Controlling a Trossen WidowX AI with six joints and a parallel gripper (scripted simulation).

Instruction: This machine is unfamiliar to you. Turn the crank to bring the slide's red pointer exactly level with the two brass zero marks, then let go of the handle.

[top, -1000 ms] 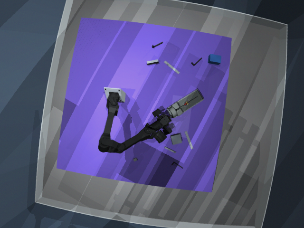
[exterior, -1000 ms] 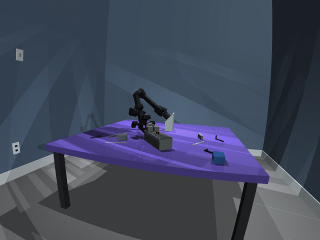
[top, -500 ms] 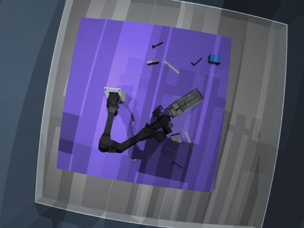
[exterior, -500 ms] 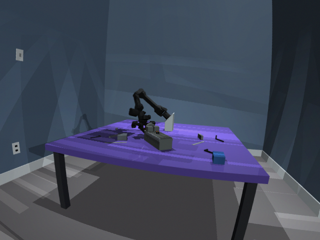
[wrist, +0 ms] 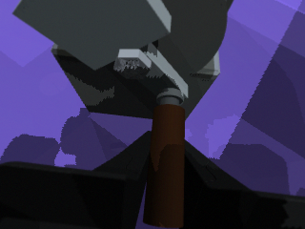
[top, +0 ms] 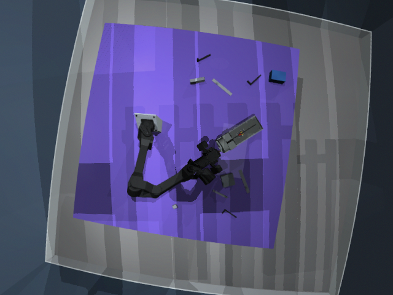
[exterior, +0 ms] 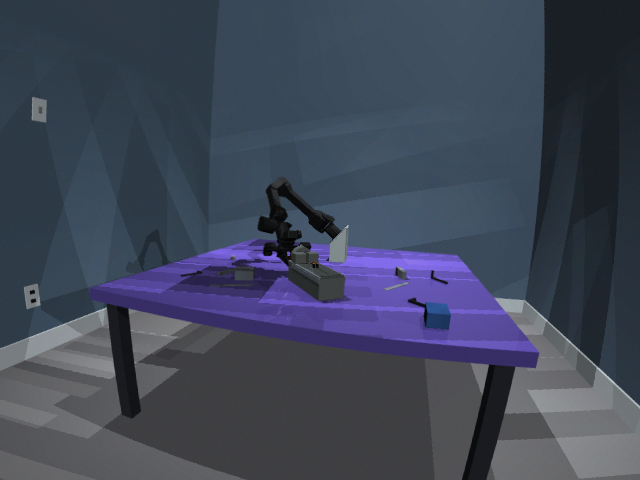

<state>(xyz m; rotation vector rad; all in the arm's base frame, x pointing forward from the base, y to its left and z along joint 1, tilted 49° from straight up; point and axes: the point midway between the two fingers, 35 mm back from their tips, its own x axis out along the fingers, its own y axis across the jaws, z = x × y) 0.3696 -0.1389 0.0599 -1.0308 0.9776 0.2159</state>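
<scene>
The brown crank handle is 1 cm behind my gripper tip, 1 cm to the right of it and 3 cm above it. Round my gripper tip: dark L-shaped key (9 cm ahead, 36 cm to the right, 4 cm below); then red pointer (11 cm ahead, 11 cm to the left, 4 cm above); then grey block (8 cm ahead, 16 cm to the right, 2 cm below).
</scene>
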